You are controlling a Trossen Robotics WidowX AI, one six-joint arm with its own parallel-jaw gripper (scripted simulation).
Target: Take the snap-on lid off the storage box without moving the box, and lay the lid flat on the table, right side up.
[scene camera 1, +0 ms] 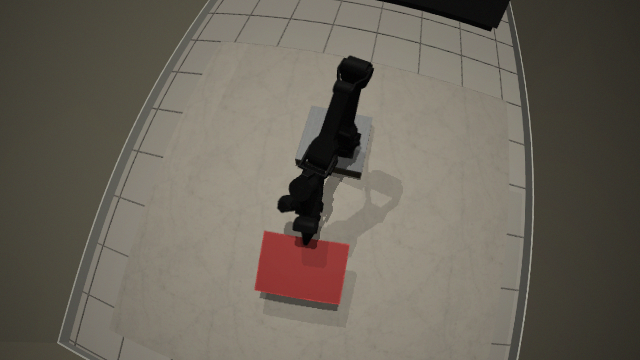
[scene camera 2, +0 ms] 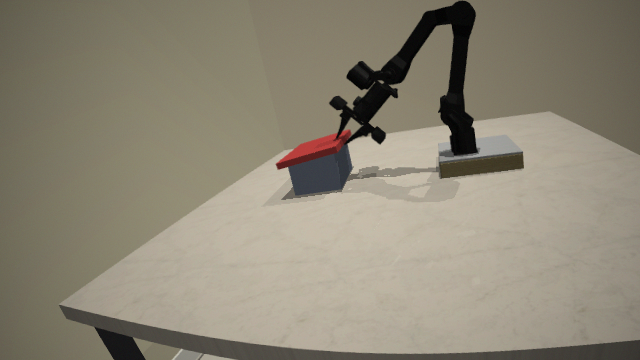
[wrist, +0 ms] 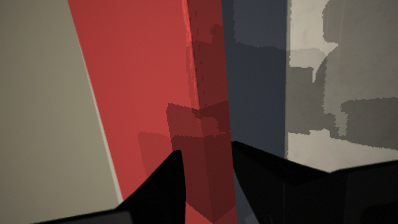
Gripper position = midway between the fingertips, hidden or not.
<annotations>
my gripper: scene camera 1 306,242; scene camera 2 340,141; wrist 205,153
red lid: scene camera 1; scene camera 2 324,146; wrist
same spot on red lid: (wrist: pixel 160 83) = (scene camera 1: pixel 290 245)
</annotations>
